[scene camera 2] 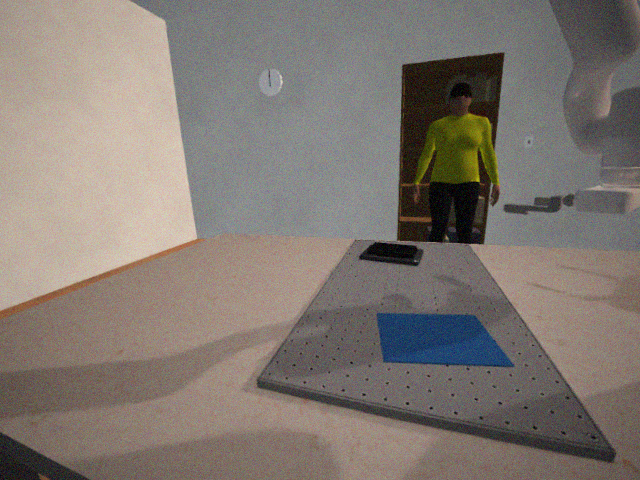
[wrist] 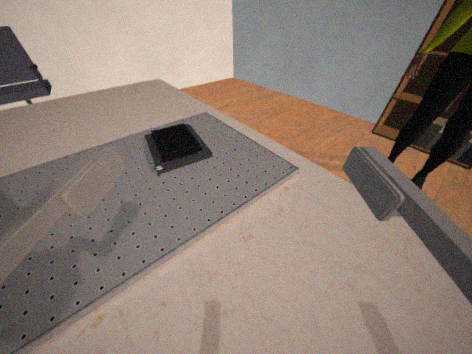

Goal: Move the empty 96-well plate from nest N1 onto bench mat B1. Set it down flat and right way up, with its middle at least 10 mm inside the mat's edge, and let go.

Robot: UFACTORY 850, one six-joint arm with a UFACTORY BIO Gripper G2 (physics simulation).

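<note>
The black 96-well plate (scene camera 2: pixel 391 250) (wrist: pixel 177 142) sits in nest N1, a dark low holder (scene camera 2: pixel 416 259) (wrist: pixel 186 162), at the far end of the grey board. It looks flat; its wells are too small to make out. The blue bench mat B1 (scene camera 2: pixel 439 338) lies on the nearer part of the board in the scene view, with a shadow across it. The mat does not show in the wrist view. My gripper (scene camera 2: pixel 532 206) (wrist: pixel 235 184) is open and empty, raised above the table to the right of the board in the scene view, apart from the plate.
The perforated grey board (scene camera 2: pixel 330 356) (wrist: pixel 165 220) lies on the pale table (scene camera 2: pixel 206 310) (wrist: pixel 250 260). A dark piece of furniture (wrist: pixel 20 65) shows at the wrist view's upper left. A person in yellow (scene camera 2: pixel 460 149) stands beyond the table, before a brown shelf unit (scene camera 2: pixel 401 155).
</note>
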